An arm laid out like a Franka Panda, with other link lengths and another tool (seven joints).
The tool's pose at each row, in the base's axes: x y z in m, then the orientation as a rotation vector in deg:
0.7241, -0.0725, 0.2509, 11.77, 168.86, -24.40
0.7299, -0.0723, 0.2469, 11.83, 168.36, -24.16
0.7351, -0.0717, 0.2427, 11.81, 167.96, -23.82
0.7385, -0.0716, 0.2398, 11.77, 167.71, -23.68
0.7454, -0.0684, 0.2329, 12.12, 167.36, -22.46
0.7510, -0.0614, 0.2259, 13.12, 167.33, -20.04
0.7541, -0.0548, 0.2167, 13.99, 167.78, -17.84
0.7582, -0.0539, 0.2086, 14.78, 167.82, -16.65
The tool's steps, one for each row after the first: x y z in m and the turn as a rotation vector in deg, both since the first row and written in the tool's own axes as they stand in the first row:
-0.0050, 0.0022, 0.0045, -0.14, -0.50, 0.15
-0.0092, 0.0047, 0.0090, -0.36, -0.92, 0.23
-0.0121, 0.0061, 0.0122, -0.45, -1.18, 0.26
-0.0173, 0.0121, 0.0187, -1.24, -1.57, 0.64
-0.0207, 0.0215, 0.0241, -2.81, -1.60, 1.47
-0.0214, 0.0307, 0.0313, -4.24, -1.14, 2.10
-0.0239, 0.0344, 0.0393, -5.00, -1.03, 2.69

